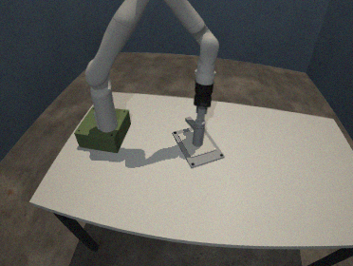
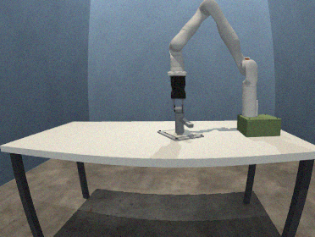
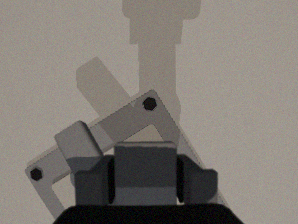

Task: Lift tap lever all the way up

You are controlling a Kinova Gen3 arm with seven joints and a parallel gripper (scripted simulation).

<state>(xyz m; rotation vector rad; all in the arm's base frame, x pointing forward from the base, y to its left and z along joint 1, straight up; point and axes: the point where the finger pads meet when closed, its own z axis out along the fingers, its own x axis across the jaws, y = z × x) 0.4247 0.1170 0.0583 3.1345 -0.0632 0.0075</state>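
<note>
The lever lies 30 mm to the right of my hand. From my hand the other things lie so: plate 80 mm to the right, 140 mm below; then grey tap 20 mm behind, 60 mm to the right, 40 mm below.
</note>
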